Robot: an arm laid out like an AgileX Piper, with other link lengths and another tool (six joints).
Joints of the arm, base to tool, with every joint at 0 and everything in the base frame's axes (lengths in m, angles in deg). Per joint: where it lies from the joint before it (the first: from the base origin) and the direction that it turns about. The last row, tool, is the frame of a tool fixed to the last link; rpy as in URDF.
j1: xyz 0.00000 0.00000 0.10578 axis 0 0 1
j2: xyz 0.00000 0.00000 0.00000 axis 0 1 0
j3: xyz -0.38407 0.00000 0.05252 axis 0 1 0
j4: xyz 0.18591 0.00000 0.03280 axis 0.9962 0 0.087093
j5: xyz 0.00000 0.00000 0.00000 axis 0 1 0
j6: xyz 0.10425 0.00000 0.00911 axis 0.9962 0 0.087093
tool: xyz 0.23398 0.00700 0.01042 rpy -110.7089 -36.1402 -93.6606
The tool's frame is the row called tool.
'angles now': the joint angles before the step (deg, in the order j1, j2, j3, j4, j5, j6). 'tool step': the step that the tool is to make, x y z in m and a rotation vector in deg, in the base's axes. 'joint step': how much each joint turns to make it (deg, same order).
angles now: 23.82 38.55 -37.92 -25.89 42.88 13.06
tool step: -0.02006 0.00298 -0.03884 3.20 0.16 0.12
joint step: 0.01 -4.94 9.61 0.00 -5.23 3.93
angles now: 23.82 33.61 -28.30 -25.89 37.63 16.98
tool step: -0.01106 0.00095 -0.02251 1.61 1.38 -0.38
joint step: 0.01 -1.72 4.15 0.59 -1.50 1.81
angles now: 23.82 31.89 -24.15 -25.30 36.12 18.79
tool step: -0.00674 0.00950 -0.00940 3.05 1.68 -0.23
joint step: 0.00 -0.24 0.95 3.20 -0.36 0.34
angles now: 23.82 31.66 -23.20 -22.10 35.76 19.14
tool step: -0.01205 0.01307 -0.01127 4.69 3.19 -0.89
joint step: 0.01 -0.23 0.15 5.40 1.23 0.27
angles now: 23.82 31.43 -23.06 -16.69 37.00 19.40
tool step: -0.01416 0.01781 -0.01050 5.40 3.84 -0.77
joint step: 0.01 0.00 0.05 6.42 1.34 0.13
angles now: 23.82 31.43 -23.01 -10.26 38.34 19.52
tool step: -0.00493 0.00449 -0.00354 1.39 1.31 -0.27
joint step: 0.00 0.00 0.00 1.75 0.66 0.09
